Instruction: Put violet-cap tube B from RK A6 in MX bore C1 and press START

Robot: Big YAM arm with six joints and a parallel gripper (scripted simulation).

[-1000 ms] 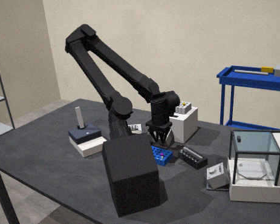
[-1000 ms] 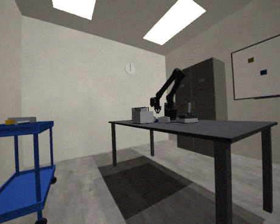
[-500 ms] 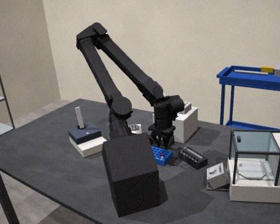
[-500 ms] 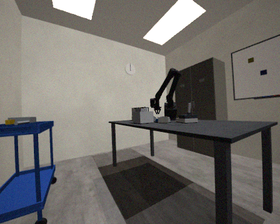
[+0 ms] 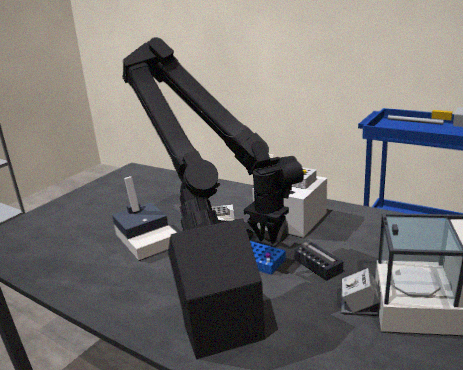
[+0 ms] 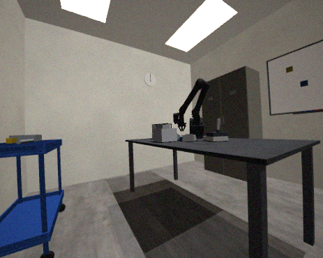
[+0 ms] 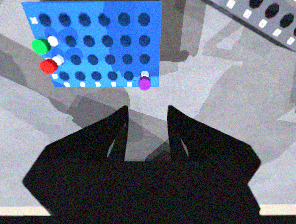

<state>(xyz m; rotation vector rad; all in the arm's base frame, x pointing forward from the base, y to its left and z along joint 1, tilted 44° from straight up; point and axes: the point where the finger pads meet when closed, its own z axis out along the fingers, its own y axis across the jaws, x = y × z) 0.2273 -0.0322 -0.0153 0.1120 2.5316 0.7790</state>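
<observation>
The tube B is 80 mm below my hand. From my hand the other things lie so: blue rack RK: 30 mm ahead, 50 mm to the left, 90 mm below; dry block DB: 90 mm ahead, 260 mm to the left, 70 mm below; dark magnet block MG: 90 mm ahead, 100 mm to the right, 80 mm below.
</observation>
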